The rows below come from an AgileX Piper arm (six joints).
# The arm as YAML. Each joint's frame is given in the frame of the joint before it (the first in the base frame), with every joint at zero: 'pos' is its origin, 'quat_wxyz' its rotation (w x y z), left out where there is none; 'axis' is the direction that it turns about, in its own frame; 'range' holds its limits. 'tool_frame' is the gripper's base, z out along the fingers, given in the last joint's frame.
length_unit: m
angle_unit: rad
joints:
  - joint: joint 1
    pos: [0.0, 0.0, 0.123]
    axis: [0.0, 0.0, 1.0]
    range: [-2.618, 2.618]
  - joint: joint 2
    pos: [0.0, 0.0, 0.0]
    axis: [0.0, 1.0, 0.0]
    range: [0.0, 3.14]
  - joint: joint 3
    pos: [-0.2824, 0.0, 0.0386]
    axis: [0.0, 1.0, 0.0]
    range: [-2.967, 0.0]
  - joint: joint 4
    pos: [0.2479, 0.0, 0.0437]
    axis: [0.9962, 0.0, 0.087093]
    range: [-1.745, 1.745]
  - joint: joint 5
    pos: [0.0, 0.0, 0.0]
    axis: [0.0, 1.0, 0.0]
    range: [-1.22, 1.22]
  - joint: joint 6
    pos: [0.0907, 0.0, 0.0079]
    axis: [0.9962, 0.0, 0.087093]
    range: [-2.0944, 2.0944]
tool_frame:
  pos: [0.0, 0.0, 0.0]
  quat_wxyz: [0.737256, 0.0, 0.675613, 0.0]
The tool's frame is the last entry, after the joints.
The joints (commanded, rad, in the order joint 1, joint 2, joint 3, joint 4, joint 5, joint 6), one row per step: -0.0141, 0.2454, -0.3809, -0.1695, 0.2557, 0.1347; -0.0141, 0.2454, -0.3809, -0.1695, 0.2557, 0.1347; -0.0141, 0.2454, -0.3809, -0.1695, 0.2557, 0.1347; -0.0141, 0.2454, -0.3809, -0.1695, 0.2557, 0.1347; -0.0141, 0.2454, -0.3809, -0.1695, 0.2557, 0.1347; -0.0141, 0.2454, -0.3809, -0.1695, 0.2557, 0.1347; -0.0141, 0.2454, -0.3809, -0.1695, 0.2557, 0.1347; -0.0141, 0.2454, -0.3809, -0.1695, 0.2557, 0.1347; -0.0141, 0.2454, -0.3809, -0.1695, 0.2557, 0.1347; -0.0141, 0.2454, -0.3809, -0.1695, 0.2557, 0.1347; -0.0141, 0.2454, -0.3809, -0.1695, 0.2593, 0.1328; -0.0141, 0.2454, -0.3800, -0.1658, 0.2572, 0.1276; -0.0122, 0.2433, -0.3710, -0.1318, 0.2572, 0.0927; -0.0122, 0.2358, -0.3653, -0.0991, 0.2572, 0.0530
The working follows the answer.
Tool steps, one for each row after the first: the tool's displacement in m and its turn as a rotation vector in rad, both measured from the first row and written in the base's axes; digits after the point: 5 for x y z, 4 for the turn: 0.00000, 0.00000, 0.00000, 0.0000, 0.0000, 0.0000; 0.00000, 0.00000, 0.00000, 0.0000, 0.0000, 0.0000; 0.00000, 0.00000, 0.00000, 0.0000, 0.0000, 0.0000; 0.00000, 0.00000, 0.00000, 0.0000, 0.0000, 0.0000; 0.00000, 0.00000, 0.00000, 0.0000, 0.0000, 0.0000; 0.00000, 0.00000, 0.00000, 0.0000, 0.0000, 0.0000; 0.00000, 0.00000, 0.00000, 0.0000, 0.0000, 0.0000; 0.00000, 0.00000, 0.00000, 0.0000, 0.0000, 0.0000; 0.00000, 0.00000, 0.00000, 0.0000, 0.0000, 0.0000; -0.00001, -0.00005, -0.00032, -0.0017, 0.0037, -0.0005; 0.00007, 0.00006, -0.00045, -0.0034, 0.0027, 0.0008; 0.00039, 0.00096, -0.00340, -0.0050, 0.0109, 0.0113; -0.00050, 0.00173, -0.00488, -0.0127, 0.0104, 0.0199
Tool pose at each row, in the base's axes (x y z in m, rotation vector in rad; rounded; the steps above come from the unrounded poses): 0.06602, -0.00482, 0.30313, 0.0209, 1.6005, -0.0679; 0.06602, -0.00482, 0.30313, 0.0209, 1.6005, -0.0679; 0.06602, -0.00482, 0.30313, 0.0209, 1.6005, -0.0679; 0.06602, -0.00482, 0.30313, 0.0209, 1.6005, -0.0679; 0.06602, -0.00482, 0.30313, 0.0209, 1.6005, -0.0679; 0.06602, -0.00482, 0.30313, 0.0209, 1.6005, -0.0679; 0.06602, -0.00482, 0.30313, 0.0209, 1.6005, -0.0679; 0.06602, -0.00482, 0.30313, 0.0209, 1.6005, -0.0679; 0.06602, -0.00482, 0.30313, 0.0209, 1.6005, -0.0679; 0.06602, -0.00482, 0.30313, 0.0209, 1.6005, -0.0679; 0.06601, -0.00487, 0.30280, 0.0199, 1.6041, -0.0698; 0.06609, -0.00476, 0.30268, 0.0176, 1.6031, -0.0701; 0.06641, -0.00386, 0.29973, 0.0077, 1.6113, -0.0633; 0.06552, -0.00309, 0.29825, -0.0052, 1.6104, -0.0629

